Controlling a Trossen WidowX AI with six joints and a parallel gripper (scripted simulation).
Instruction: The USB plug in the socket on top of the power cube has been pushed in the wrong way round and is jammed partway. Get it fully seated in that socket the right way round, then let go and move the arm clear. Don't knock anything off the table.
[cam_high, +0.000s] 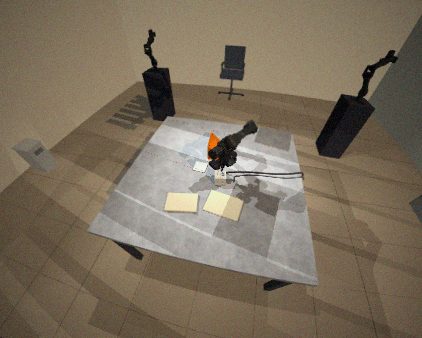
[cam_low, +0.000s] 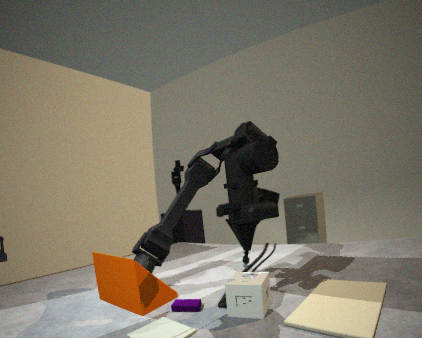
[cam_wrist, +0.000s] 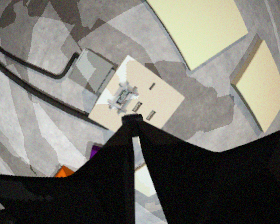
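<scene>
The usb plug is 20 mm below my gripper tip. Round my gripper tip: purple block: 140 mm behind, 130 mm below, 60 mm to the right; socket: 70 mm below, 10 mm to the left; pale card: 180 mm to the right, 130 mm below, 100 mm behind.
</scene>
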